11 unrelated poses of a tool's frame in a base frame.
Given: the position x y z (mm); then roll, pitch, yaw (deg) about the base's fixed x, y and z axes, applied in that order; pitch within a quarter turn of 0, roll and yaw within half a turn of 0.
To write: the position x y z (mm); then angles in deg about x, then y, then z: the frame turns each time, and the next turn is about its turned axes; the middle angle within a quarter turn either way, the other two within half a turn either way. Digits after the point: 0 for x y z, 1 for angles.
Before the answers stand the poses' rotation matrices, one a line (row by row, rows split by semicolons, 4 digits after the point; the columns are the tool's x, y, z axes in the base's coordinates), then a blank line. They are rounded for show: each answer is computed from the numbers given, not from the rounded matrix.
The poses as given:
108, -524, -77, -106.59, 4.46, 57.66
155, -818, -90, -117.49, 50.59, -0.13
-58, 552, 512, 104.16, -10.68, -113.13
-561, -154, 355, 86.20, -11.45, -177.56
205, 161, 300, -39.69, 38.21, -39.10
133, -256, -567, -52.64, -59.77, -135.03
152, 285, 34, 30.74, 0.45, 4.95
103, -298, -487, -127.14, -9.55, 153.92
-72, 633, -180, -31.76, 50.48, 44.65
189, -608, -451, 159.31, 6.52, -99.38
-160, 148, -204, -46.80, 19.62, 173.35
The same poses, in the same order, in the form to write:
0.5333 0.2014 -0.8216; 0.8423 -0.2157 0.4939; -0.0778 -0.9555 -0.2847
0.6349 -0.6864 -0.3546; -0.0014 -0.4600 0.8879; -0.7726 -0.5632 -0.2930
-0.3860 -0.1544 -0.9095; -0.9037 0.2613 0.3392; 0.1853 0.9528 -0.2404
-0.9792 0.2007 -0.0293; -0.0417 -0.0578 0.9975; 0.1985 0.9779 0.0650
0.6098 0.1788 0.7722; -0.4956 0.8463 0.1954; -0.6185 -0.5018 0.6046
-0.3562 -0.0570 0.9327; -0.3558 -0.9147 -0.1918; 0.8640 -0.4002 0.3055
0.9962 -0.0702 0.0508; 0.0863 0.8566 -0.5087; -0.0079 0.5111 0.8595
-0.8857 0.1466 -0.4404; 0.4335 0.6004 -0.6720; 0.1659 -0.7861 -0.5954
0.4527 -0.8864 0.0967; 0.4472 0.3195 0.8354; -0.7714 -0.3349 0.5411
-0.1619 -0.9295 -0.3313; -0.9802 0.1129 0.1624; -0.1136 0.3510 -0.9295
-0.9356 0.1639 -0.3127; 0.1091 -0.7083 -0.6974; -0.3358 -0.6866 0.6448

108, -524, -77, -120.0, -55.2, -20.7
155, -818, -90, -108.3, -20.8, 47.2
-58, 552, 512, -125.3, -65.4, 158.2
-561, -154, 355, -86.3, -1.7, -168.4
205, 161, 300, -17.9, 50.5, -16.3
133, -256, -567, 32.1, 68.9, 170.9
152, 285, 34, 30.6, 2.9, 4.0
103, -298, -487, 131.5, -26.1, -170.6
-72, 633, -180, -57.1, 5.5, 62.9
189, -608, -451, -170.1, -19.3, 99.9
-160, 148, -204, 47.2, -18.2, -170.1

